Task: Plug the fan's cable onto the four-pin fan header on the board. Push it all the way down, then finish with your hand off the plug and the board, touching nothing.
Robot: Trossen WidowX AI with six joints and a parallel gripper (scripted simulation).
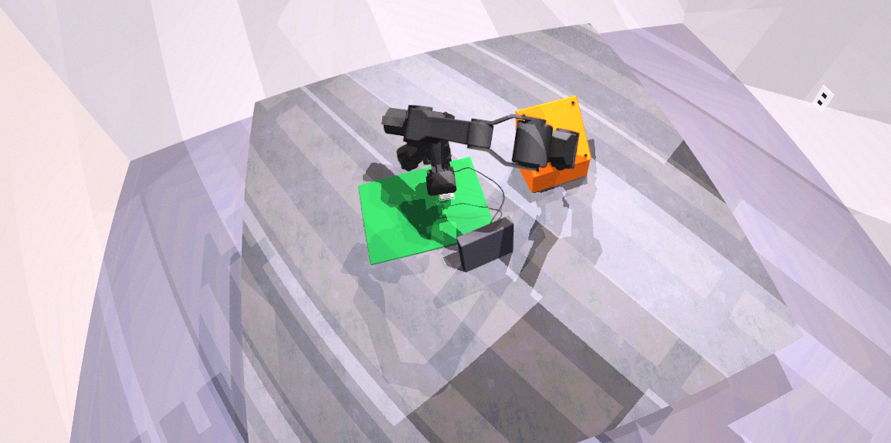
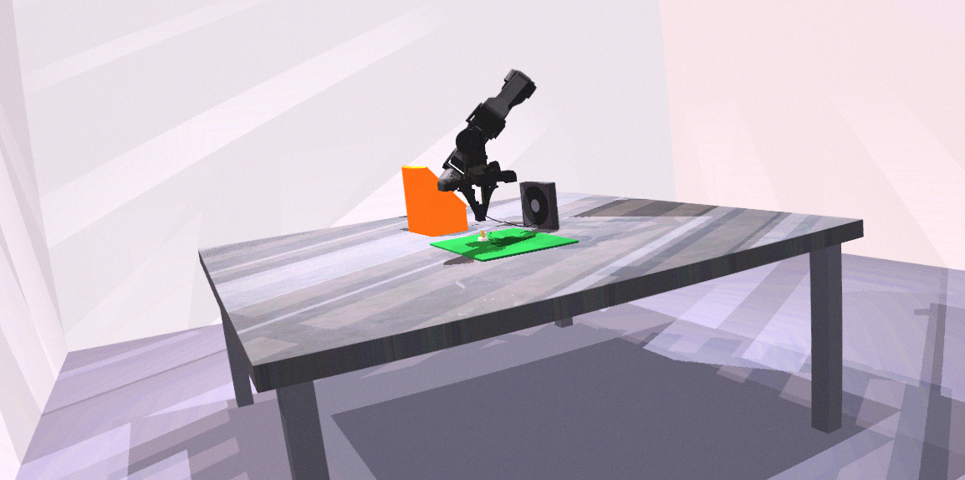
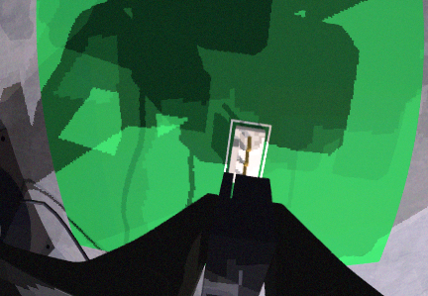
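Now: the green board 6 cm ahead of my gripper tip, 2 cm to the left of it and 8 cm below it. From my gripper tip the other things lie so: black fan plug 1 cm behind, 1 cm above; fan 7 cm behind, 18 cm to the left, 1 cm below.
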